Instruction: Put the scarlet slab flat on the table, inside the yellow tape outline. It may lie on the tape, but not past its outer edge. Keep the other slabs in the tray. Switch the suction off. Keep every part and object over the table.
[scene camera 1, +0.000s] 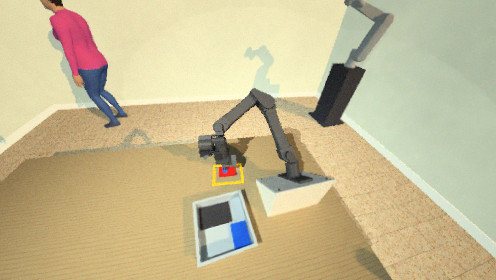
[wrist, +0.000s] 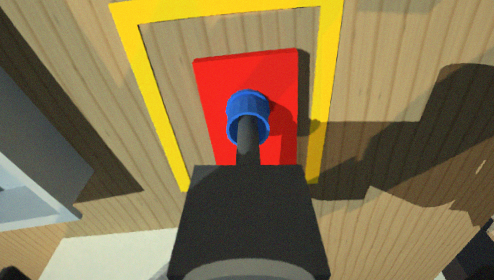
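Where they show: end effector, tool point: (scene camera 1: 225, 172) (wrist: 247, 102); arm's base, origin of the base link: (scene camera 1: 293, 178).
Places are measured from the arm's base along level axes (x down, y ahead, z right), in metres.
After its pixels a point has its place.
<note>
The scarlet slab (scene camera 1: 231, 173) {y 0.270, x 0.095, z 0.173 m} (wrist: 215, 82) {y 0.324, x 0.097, z 0.185 m} looks level, at or just above the table, within the yellow tape outline (scene camera 1: 228, 184) {y 0.300, x 0.112, z 0.120 m} (wrist: 152, 95) {y 0.320, x 0.113, z 0.133 m}. A narrow shadow runs along its right edge in the wrist view; I cannot tell whether it touches the table. My gripper's blue suction cup (scene camera 1: 225, 171) (wrist: 248, 102) is on the slab's top face. The mount hides the slab's near end in the wrist view. The tray (scene camera 1: 225, 256) {y 0.378, x 0.064, z -0.199 m} (wrist: 65, 220) {y 0.256, x 0.064, z 0.032 m} holds a black slab (scene camera 1: 215, 215) {y 0.391, x 0.100, z -0.028 m}, a blue slab (scene camera 1: 241, 235) {y 0.300, x 0.100, z -0.139 m} and a pale slab (scene camera 1: 219, 242) {y 0.393, x 0.111, z -0.136 m}.
My arm's white base block (scene camera 1: 295, 200) {y 0.051, x 0.001, z -0.103 m} (wrist: 110, 255) {y 0.156, x 0.084, z -0.006 m} stands right of the tray and outline. The table's far edge runs behind the outline. A person in pink (scene camera 1: 82, 40) and another arm on a black pedestal (scene camera 1: 340, 95) are beyond the table.
</note>
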